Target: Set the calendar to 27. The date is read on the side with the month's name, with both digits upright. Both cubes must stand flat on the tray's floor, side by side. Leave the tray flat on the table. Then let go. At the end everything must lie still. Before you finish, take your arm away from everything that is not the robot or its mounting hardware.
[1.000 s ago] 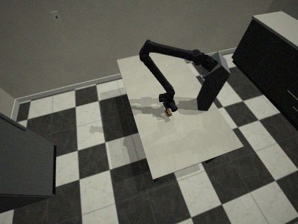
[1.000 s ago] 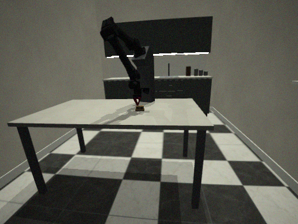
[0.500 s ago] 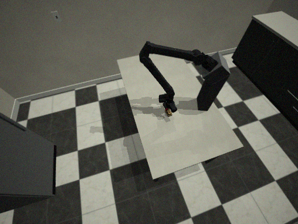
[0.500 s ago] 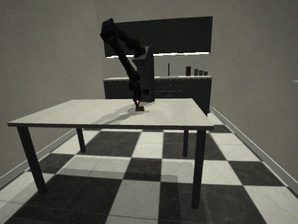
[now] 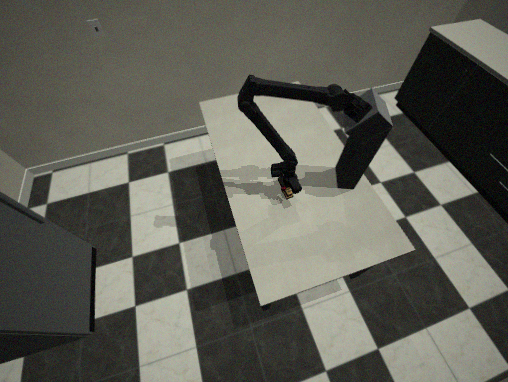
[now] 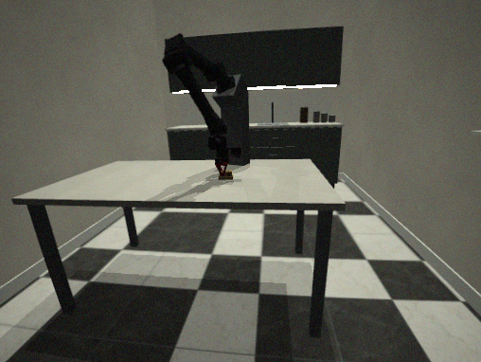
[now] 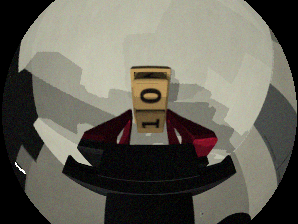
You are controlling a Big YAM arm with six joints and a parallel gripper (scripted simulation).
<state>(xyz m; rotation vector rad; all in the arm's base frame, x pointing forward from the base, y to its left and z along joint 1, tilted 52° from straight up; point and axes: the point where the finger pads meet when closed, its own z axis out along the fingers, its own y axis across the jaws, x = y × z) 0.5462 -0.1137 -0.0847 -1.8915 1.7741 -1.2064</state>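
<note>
My gripper is now 20 mm to the right of the wooden tray and 20 mm above it.
</note>
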